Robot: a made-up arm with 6 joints. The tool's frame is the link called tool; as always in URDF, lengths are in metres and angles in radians. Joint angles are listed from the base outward. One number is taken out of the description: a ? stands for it. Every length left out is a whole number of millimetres.
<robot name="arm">
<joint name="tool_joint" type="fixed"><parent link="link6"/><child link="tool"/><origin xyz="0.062 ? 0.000" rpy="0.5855 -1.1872 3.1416"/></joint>
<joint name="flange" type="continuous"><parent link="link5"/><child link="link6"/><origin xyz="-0.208 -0.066 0.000" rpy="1.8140 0.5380 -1.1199"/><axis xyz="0 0 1"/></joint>
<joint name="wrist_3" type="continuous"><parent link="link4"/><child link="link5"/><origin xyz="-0.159 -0.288 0.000" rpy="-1.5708 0.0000 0.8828"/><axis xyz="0 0 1"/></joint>
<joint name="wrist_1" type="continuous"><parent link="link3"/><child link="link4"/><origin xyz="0.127 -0.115 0.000" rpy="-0.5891 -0.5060 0.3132"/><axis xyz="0 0 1"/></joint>
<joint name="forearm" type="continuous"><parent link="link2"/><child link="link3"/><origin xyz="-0.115 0.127 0.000" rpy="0.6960 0.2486 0.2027"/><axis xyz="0 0 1"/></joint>
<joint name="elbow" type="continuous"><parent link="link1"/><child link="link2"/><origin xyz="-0.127 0.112 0.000" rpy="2.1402 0.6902 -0.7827"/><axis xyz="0 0 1"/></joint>
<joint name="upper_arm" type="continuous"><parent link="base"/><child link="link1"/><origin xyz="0.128 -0.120 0.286" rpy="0.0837 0.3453 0.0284"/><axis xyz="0 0 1"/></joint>
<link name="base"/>
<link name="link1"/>
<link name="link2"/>
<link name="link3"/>
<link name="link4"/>
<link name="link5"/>
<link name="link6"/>
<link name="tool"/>
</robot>
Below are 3 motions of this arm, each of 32 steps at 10 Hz.
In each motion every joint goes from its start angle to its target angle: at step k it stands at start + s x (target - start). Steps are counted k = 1, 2, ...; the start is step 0. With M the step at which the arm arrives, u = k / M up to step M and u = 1 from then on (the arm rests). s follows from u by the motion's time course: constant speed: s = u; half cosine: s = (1 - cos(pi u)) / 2; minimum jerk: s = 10 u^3 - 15 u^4 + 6 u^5.
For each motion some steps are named. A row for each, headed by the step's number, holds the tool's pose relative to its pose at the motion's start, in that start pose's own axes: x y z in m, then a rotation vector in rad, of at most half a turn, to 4 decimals.
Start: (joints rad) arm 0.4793 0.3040 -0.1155 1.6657 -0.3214 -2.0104
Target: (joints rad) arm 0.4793 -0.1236 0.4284 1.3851 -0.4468 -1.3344
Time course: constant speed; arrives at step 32
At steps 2, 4, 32:
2: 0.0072 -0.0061 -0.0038 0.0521 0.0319 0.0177
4: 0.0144 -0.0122 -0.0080 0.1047 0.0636 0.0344
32: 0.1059 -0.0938 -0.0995 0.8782 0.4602 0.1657

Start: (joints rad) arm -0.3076 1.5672 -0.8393 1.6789 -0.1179 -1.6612
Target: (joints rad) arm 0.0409 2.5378 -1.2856 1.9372 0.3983 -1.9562
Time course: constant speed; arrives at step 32
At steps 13, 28, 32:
13: -0.0510 -0.0202 0.1217 -0.0391 -0.3615 -0.1996
28: -0.1394 -0.0662 0.2342 0.0743 -0.6938 -0.4733
32: -0.1652 -0.0835 0.2571 0.1313 -0.7592 -0.5513

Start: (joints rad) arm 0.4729 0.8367 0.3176 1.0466 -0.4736 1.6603
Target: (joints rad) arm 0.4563 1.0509 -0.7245 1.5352 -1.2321 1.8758
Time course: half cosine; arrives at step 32
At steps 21, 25, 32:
21: -0.1455 -0.0171 0.1685 0.0588 -0.3700 -0.5017
25: -0.1930 -0.0128 0.1973 0.0868 -0.4847 -0.5883
32: -0.2321 -0.0072 0.2161 0.1119 -0.5791 -0.6471

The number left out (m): 0.036
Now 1 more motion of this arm.
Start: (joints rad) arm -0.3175 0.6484 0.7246 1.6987 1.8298 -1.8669
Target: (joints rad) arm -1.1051 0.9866 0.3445 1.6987 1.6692 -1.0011
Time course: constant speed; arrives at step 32
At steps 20, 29, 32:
20: 0.1487 -0.0902 -0.0374 0.7166 0.4234 0.1638
29: 0.1987 -0.1276 -0.0842 1.0822 0.5811 0.1780
32: 0.2119 -0.1386 -0.1027 1.2090 0.6263 0.1744

